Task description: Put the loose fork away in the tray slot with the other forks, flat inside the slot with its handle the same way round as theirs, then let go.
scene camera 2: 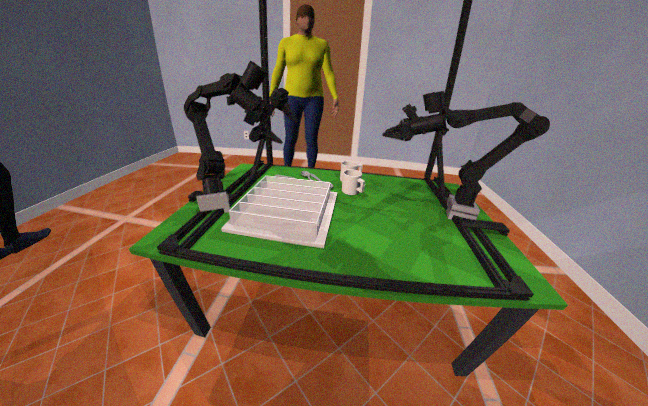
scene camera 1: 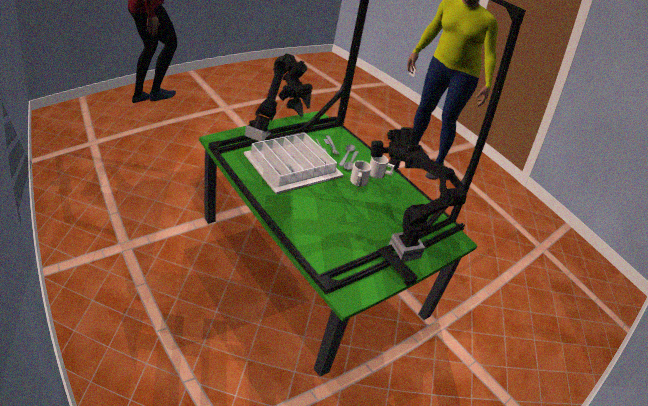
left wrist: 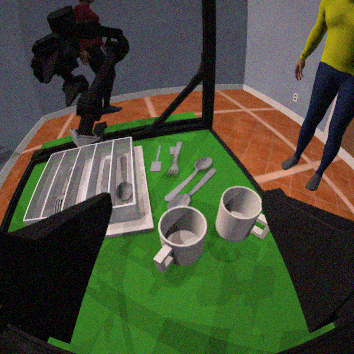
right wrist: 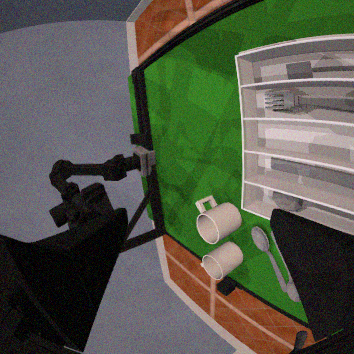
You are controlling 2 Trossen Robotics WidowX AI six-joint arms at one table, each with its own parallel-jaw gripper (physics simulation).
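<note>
The loose grey fork [left wrist: 175,161] lies on the green table beside the white tray [scene camera 1: 300,175] [scene camera 2: 272,230] [left wrist: 145,200] [right wrist: 243,135], tines toward the camera in the left wrist view. A fork [left wrist: 59,205] [right wrist: 282,101] lies in the tray's second slot from the top in the right wrist view, tines to the left; whether more forks lie under it I cannot tell. My left gripper [scene camera 2: 389,133] [left wrist: 188,199] is open and empty, raised above the table. My right gripper [scene camera 2: 284,128] [right wrist: 201,217] is open and empty, raised above the tray's far side.
Two white mugs [left wrist: 182,235] [left wrist: 240,212] stand near the tray. Two crossed-looking spoons [left wrist: 202,164] [left wrist: 179,200] lie between the mugs and the fork. A small flat-headed utensil [left wrist: 156,165] lies between tray and fork. Black frame posts [scene camera 1: 352,65] rise at the table edge.
</note>
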